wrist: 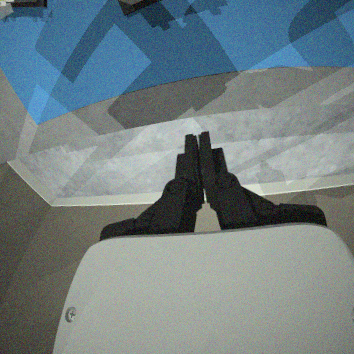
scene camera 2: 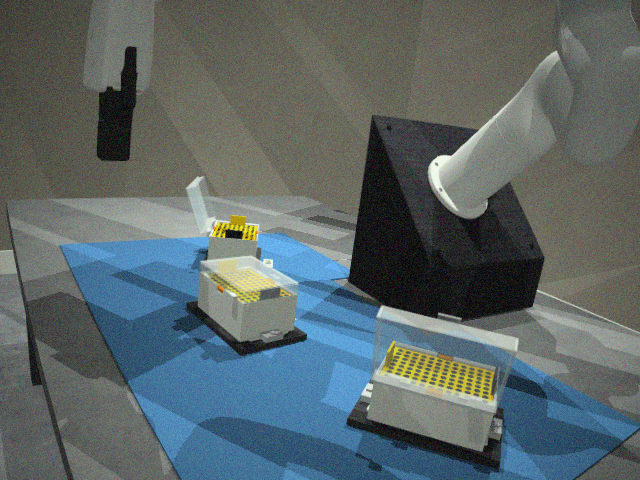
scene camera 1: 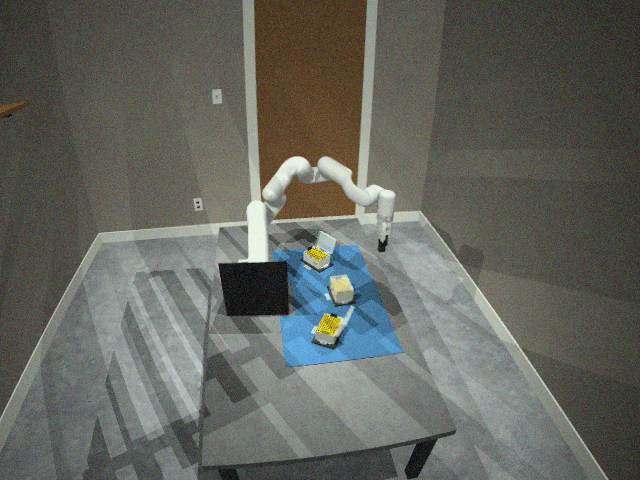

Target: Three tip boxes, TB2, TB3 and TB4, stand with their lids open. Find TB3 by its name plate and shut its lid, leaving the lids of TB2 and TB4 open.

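Frame: origin at the arm's base, x ahead, y right, z down, level; metres.
Seen in the pictures: gripper, between the fingertips: (wrist: 200,149) (scene camera 2: 112,159) (scene camera 1: 381,251); arm's base, origin of its link: (scene camera 2: 456,187) (scene camera 1: 258,267).
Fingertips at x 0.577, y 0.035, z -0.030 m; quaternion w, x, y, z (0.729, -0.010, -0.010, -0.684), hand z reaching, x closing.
Offsets run from my fingertips to a thing's top centre. "spot": to the spot under its first point. Level surfaces: height alone.
Three tip boxes stand in a row on the blue mat; their name plates are too small to read. The middle box @[dx -0.204, dy +0.006, dz +0.151 m] (scene camera 1: 342,298) (scene camera 2: 266,316) has its clear lid @[spot: dx -0.191, dy -0.001, dz +0.151 m] (scene camera 2: 250,273) down over its yellow rack. The box nearest scene camera 1 (scene camera 1: 325,337) (scene camera 2: 232,249) has its lid @[dx -0.263, dy +0.289, dz +0.075 m] (scene camera 1: 345,321) (scene camera 2: 197,205) open and leaning back. The box nearest scene camera 2 (scene camera 1: 316,264) (scene camera 2: 431,417) has its lid @[spot: dx -0.180, dy -0.323, dz +0.129 m] (scene camera 1: 326,242) (scene camera 2: 447,334) open and upright. My gripper (scene camera 1: 381,249) (scene camera 2: 113,156) (wrist: 200,149) is shut and empty, hanging high, apart from all boxes, off the mat's side away from my base.
The blue mat @[dz +0.229 m] (scene camera 1: 305,356) (scene camera 2: 170,310) (wrist: 100,60) lies on the grey table @[dz +0.232 m] (scene camera 1: 320,413) (scene camera 2: 77,408). A black slanted mount (scene camera 1: 253,289) (scene camera 2: 392,222) stands beside the mat at my arm's base. Dark box-base edges show at the top of the wrist view.
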